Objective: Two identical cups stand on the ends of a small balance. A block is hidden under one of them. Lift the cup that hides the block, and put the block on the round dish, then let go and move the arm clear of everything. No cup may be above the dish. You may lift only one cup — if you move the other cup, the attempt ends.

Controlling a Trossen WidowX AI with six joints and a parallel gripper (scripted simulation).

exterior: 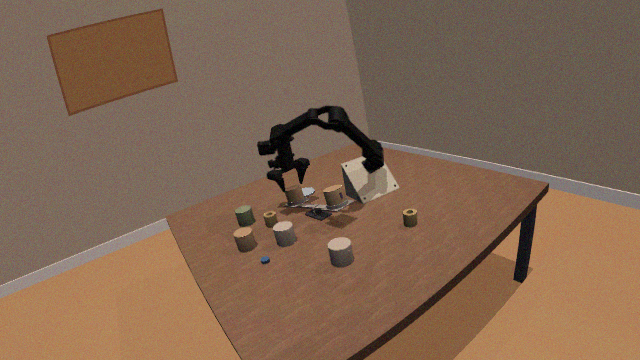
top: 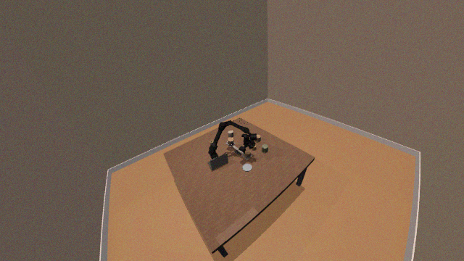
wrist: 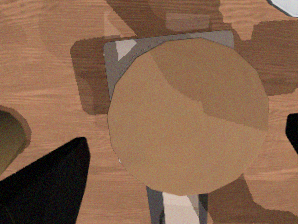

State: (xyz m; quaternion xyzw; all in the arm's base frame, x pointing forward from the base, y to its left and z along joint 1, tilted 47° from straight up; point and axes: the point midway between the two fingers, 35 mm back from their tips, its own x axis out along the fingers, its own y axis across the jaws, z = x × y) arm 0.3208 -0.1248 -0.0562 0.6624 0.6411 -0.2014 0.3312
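Right now my gripper tip is 50 mm above the green block. Also, from my gripper tip: round dish (100 mm behind, 110 mm to the right, 90 mm below); then balance (20 mm behind, 140 mm to the left, 70 mm below); then balance beam (20 mm behind, 140 mm to the left, 50 mm below).
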